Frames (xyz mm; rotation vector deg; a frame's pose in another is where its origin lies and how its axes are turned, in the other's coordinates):
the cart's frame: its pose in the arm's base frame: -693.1 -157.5 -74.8 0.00 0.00 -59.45
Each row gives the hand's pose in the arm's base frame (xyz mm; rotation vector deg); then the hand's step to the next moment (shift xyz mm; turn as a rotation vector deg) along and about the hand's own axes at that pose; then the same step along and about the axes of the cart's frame.
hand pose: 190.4 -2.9 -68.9 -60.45 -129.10 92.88
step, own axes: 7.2 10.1 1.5 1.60 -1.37 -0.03
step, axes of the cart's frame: -5.1 1.2 -11.3 -1.60 -1.11 0.81
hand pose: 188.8 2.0 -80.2 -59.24 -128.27 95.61
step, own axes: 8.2 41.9 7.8 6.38 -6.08 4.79
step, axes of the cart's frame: 0.0 9.1 -42.4 -4.40 -8.79 2.01
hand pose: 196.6 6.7 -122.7 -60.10 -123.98 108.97
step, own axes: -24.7 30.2 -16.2 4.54 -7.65 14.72
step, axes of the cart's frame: 19.7 34.5 -14.3 1.65 -17.02 1.84
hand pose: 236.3 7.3 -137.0 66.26 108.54 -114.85
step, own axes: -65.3 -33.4 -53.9 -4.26 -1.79 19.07
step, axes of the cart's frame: -1.2 56.6 71.3 12.83 -14.68 2.19
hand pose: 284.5 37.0 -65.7 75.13 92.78 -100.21
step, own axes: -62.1 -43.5 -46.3 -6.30 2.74 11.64
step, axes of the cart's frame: -25.5 26.6 80.8 11.98 -5.79 2.38
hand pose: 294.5 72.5 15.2 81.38 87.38 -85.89
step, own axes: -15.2 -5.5 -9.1 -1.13 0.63 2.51
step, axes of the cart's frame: -3.7 4.0 17.7 2.52 -1.24 0.29
